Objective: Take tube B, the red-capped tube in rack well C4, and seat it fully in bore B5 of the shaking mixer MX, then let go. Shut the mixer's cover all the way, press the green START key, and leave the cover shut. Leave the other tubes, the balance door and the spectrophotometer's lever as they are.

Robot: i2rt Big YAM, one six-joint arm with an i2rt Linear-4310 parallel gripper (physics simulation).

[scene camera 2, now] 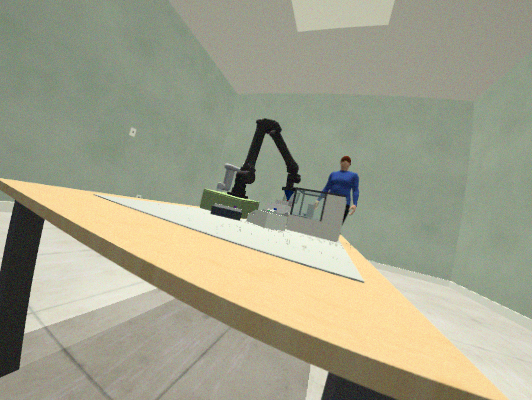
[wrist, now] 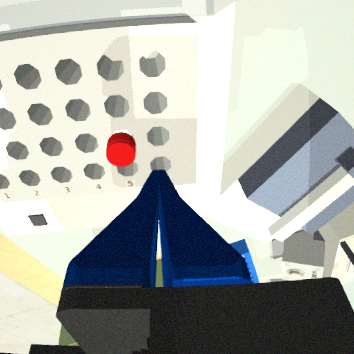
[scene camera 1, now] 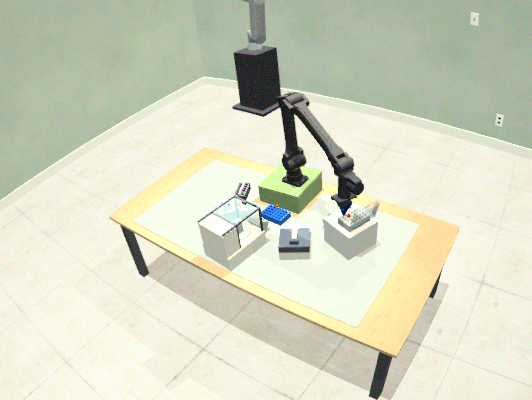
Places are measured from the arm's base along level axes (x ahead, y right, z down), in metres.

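Pixels of known places: gripper, between the fingertips: (scene camera 2: pixel 287 200) (wrist: pixel 158 178) (scene camera 1: pixel 343 215); arm's base, origin of its link: (scene camera 2: pixel 237 196) (scene camera 1: pixel 295 180).
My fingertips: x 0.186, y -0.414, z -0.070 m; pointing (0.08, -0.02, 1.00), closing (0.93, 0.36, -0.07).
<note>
Ahead of a thing's pixels: the offset from my fingertips to its top centre. "spot": to the spot under its first point.
The red-capped tube B @(dx -0.010, dy -0.023, dz -0.004 m) (scene camera 1: pixel 349 215) (wrist: pixel 121 150) stands in the mixer's column 5, in the second row from the printed numbers; its cap shows above the deck. The white mixer MX @(spot: dx +0.072, dy -0.075, dz +0.061 m) (scene camera 1: pixel 348 240) (wrist: pixel 212 100) has its clear cover @(dx -0.012, dy -0.107, dz -0.097 m) (scene camera 1: pixel 373 209) raised at the back. My gripper (scene camera 1: pixel 345 212) (scene camera 2: pixel 289 196) (wrist: pixel 158 178) is shut and empty. Its blue tips are above the mixer's front part, in the wrist view over the front well of column 6, to the right of the red cap and apart from it. A small green spot @(spot: dx -0.076, dy +0.126, dz +0.107 m) (scene camera 1: pixel 329 215) shows by the mixer's left corner; the START key cannot be made out clearly.
The blue tube rack @(dx +0.008, dy +0.400, dz +0.150 m) (scene camera 1: pixel 276 215) (wrist: pixel 242 247) stands before the green base block (scene camera 1: pixel 280 194). The dark-topped spectrophotometer @(dx +0.120, dy +0.187, dz +0.078 m) (scene camera 1: pixel 295 246) (wrist: pixel 300 165) stands between the mixer and the glass-walled balance @(dx +0.259, dy +0.405, dz -0.042 m) (scene camera 1: pixel 216 240) (scene camera 2: pixel 332 215). A small dark holder @(dx -0.028, dy +0.654, dz +0.124 m) (scene camera 1: pixel 243 190) stands behind the balance.
</note>
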